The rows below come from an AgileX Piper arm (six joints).
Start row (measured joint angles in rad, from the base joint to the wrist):
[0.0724 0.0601 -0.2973 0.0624 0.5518 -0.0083]
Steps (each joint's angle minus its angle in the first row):
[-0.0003 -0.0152 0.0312 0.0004 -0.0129 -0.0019]
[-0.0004 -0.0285 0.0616 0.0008 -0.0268 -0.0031]
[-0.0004 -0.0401 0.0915 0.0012 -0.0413 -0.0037]
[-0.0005 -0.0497 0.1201 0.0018 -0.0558 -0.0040]
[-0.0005 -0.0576 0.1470 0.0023 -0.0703 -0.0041]
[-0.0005 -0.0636 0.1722 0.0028 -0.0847 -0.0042]
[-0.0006 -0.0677 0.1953 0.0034 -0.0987 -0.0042]
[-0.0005 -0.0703 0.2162 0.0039 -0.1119 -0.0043]
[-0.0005 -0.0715 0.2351 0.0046 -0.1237 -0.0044]
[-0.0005 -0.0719 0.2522 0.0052 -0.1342 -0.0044]
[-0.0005 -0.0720 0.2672 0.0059 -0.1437 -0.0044]
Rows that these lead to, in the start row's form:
[0.0721 0.0449 -0.2661 0.0628 0.5389 -0.0102]
[0.0720 0.0316 -0.2357 0.0632 0.5250 -0.0114]
[0.0720 0.0200 -0.2058 0.0636 0.5105 -0.0120]
[0.0719 0.0104 -0.1772 0.0642 0.4960 -0.0123]
[0.0719 0.0025 -0.1503 0.0647 0.4815 -0.0124]
[0.0719 -0.0035 -0.1251 0.0652 0.4671 -0.0125]
[0.0718 -0.0076 -0.1020 0.0658 0.4531 -0.0125]
[0.0719 -0.0102 -0.0811 0.0663 0.4399 -0.0126]
[0.0719 -0.0114 -0.0622 0.0670 0.4281 -0.0127]
[0.0719 -0.0118 -0.0451 0.0676 0.4176 -0.0127]
[0.0719 -0.0119 -0.0301 0.0683 0.4081 -0.0127]

